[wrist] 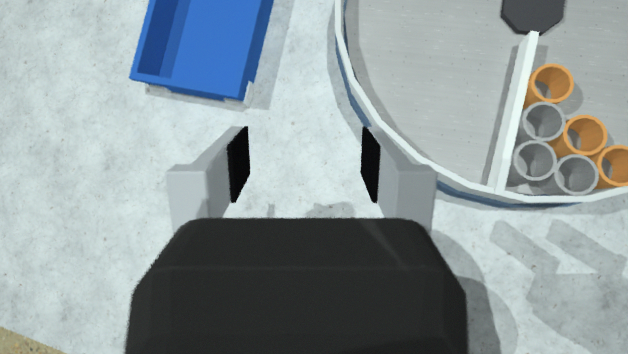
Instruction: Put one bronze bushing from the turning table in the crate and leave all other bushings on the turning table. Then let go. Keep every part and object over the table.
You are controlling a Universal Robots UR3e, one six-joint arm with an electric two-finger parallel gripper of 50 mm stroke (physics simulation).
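Frame: origin at the arm's base, x ahead, y left, z up, level; metres.
Seen in the pictures: gripper, fingertip midpoint: (305, 150).
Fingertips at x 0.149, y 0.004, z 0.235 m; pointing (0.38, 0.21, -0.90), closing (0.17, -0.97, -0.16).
Note:
Offsets run from my fingertips to a thing's top centre. "spot": to the spot under its first point. Level surfaces: height alone.
The turning table {dz -0.239, dx +0.225, dy -0.167 m} (425, 90) is a grey disc with a white rim at the right. Three orange-bronze bushings (538, 89) (570, 139) (603, 167) stand upright on it, beside three grey bushings (526, 122) (518, 162) (559, 175), grouped between a white divider and the rim. The right-most bronze bushing is cut by the view's edge. The blue crate {dz -0.250, dx +0.182, dy +0.213 m} (220, 45) is at the upper left; its far end is out of view, and the part of its inside that shows holds no bushing. My gripper (305, 150) is open and empty, between the crate and the turning table, above the table top.
The white divider {spot: dz -0.216, dx +0.095, dy -0.154 m} (514, 115) runs from the dark hub {dz -0.239, dx +0.225, dy -0.167 m} (533, 14) to the rim of the turning table. The pale table top {dz -0.300 m} (75, 200) lies under everything. Its edge shows at the lower left, with a tan floor (22, 342) beyond. Shadows fall at the lower right.

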